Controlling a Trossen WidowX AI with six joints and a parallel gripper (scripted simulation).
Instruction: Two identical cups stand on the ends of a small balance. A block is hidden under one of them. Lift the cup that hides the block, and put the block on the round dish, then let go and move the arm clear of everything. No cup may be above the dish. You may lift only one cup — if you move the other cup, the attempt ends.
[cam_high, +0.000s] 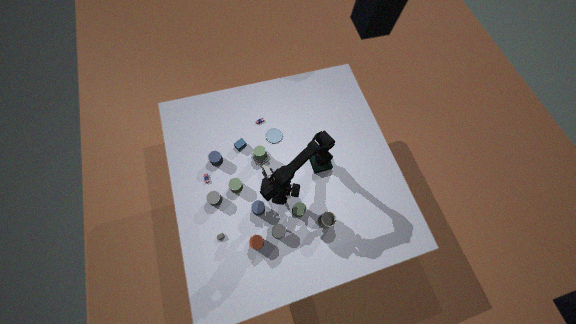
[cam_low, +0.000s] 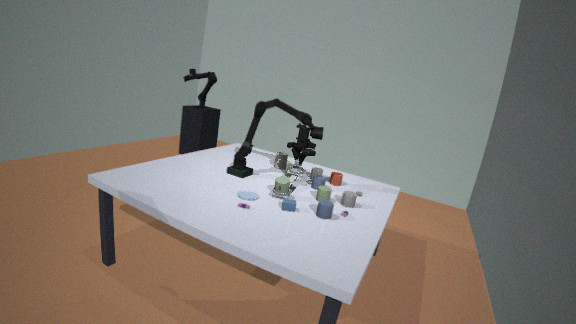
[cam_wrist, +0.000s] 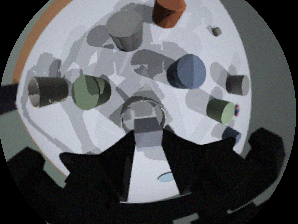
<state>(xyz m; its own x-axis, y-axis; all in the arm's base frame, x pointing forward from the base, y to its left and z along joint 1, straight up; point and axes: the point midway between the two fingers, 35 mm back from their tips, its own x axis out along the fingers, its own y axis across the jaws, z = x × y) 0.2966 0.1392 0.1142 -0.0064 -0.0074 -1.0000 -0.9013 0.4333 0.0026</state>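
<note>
The pale blue round dish lies 7 cm behind my gripper tip, 37 cm to the right of it and 11 cm below it. From my gripper tip the other things lie so: beige cup 21 cm behind, 20 cm to the left, 7 cm below; orange cup 18 cm ahead, 19 cm to the left, 8 cm below; grey block right at my gripper tip.
</note>
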